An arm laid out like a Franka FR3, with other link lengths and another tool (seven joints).
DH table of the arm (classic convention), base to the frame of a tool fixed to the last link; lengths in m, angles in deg. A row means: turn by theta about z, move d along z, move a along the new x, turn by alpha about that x. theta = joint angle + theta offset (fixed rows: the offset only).
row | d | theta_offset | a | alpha
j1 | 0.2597 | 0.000 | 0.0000 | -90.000
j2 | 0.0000 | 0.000 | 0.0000 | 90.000
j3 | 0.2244 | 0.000 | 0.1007 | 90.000
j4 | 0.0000 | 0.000 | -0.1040 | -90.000
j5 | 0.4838 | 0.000 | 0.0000 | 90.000
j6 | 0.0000 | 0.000 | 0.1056 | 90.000
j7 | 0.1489 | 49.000 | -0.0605 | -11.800
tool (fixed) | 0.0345 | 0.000 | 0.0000 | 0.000
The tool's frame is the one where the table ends.
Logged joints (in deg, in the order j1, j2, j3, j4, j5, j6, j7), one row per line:
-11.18, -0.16, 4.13, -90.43, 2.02, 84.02, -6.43
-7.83, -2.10, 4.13, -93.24, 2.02, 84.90, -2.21
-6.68, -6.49, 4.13, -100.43, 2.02, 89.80, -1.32
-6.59, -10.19, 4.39, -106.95, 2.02, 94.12, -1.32
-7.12, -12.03, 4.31, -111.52, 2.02, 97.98, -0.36
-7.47, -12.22, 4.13, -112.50, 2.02, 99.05, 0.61
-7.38, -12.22, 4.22, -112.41, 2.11, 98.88, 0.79
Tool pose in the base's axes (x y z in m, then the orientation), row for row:
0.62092, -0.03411, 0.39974, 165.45, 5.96, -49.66
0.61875, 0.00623, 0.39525, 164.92, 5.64, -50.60
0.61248, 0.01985, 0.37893, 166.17, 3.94, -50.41
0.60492, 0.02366, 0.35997, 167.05, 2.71, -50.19
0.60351, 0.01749, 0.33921, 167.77, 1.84, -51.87
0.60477, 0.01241, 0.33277, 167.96, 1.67, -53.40
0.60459, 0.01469, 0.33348, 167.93, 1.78, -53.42
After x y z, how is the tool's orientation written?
As angles about the fixed x, y, z axes (roll, pitch, yaw), in degrees.
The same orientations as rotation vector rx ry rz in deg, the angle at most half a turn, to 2 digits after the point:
153.35, -69.72, -16.99
152.29, -70.78, -16.98
152.84, -71.16, -13.95
153.26, -71.27, -11.76
152.55, -73.87, -10.39
151.71, -76.01, -10.25
151.72, -76.03, -10.42

